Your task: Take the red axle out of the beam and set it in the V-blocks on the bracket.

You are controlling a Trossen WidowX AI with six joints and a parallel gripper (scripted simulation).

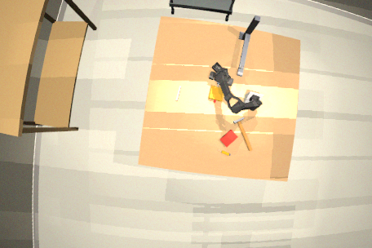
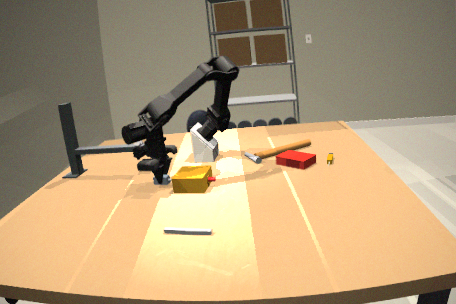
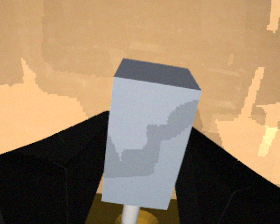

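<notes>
Right now the yellow beam is 110 mm to the left of my gripper tip, 10 mm behind it and 10 mm above it. The rest, counted from my gripper tip: grey block (20 mm to the left, 10 mm above); red block (420 mm to the left, 200 mm behind); thin grey bar (290 mm ahead, 190 mm to the left, 10 mm below).
</notes>
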